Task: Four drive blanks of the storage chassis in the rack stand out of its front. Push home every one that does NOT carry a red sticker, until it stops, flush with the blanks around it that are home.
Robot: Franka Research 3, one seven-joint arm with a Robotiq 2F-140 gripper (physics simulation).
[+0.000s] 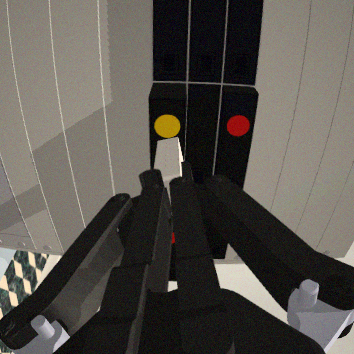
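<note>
A black drive blank with a yellow sticker stands out of the chassis front, left of centre. A black blank with a red sticker stands out to its right. Between them a plain black blank sits further back. My gripper is shut with nothing between its fingers. Its pale tip lies over the yellow-sticker blank's face, just below the sticker; whether it touches cannot be told. Lower down, a sliver of another red sticker shows between the fingers; the rest of its blank is hidden.
Black blanks of the row above show at the top, level with each other. Grey chassis panels with thin seams lie on both sides. A green and cream patterned surface shows at the lower left.
</note>
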